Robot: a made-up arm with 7 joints. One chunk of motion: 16 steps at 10 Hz.
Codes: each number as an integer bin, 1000 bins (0 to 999) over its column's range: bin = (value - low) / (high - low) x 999, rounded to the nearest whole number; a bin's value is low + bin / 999 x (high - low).
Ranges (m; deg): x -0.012..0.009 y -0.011..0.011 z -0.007..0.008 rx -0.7..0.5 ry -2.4..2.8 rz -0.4..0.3
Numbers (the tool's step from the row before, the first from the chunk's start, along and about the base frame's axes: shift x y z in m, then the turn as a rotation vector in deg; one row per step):
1: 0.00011 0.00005 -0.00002 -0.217 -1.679 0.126
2: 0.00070 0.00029 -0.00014 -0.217 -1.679 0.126
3: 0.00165 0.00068 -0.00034 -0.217 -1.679 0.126
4: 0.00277 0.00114 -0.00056 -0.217 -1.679 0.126
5: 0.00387 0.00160 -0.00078 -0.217 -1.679 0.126
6: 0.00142 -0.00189 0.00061 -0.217 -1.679 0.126
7: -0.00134 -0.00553 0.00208 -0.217 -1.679 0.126
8: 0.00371 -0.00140 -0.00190 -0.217 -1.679 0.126
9: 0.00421 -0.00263 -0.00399 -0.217 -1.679 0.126
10: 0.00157 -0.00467 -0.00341 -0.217 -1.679 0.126
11: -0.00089 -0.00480 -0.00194 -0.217 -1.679 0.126
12: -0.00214 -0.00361 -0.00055 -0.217 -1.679 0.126
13: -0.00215 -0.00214 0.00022 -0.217 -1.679 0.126
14: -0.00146 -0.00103 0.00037 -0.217 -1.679 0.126
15: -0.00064 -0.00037 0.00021 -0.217 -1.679 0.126
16: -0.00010 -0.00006 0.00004 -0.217 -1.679 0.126
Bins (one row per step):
1: 576 502 465 402 139 751
2: 604 513 457 402 139 751
3: 649 530 444 402 139 751
4: 703 551 429 402 139 751
5: 755 572 414 402 139 751
6: 638 414 507 402 139 751
7: 507 248 605 402 139 751
8: 747 436 340 402 139 751
9: 771 380 200 402 139 751
10: 646 287 239 402 139 751
11: 529 282 337 402 139 751
12: 469 336 430 402 139 751
13: 469 402 481 402 139 751
14: 501 453 491 402 139 751
15: 540 483 480 402 139 751
16: 566 497 469 402 139 751

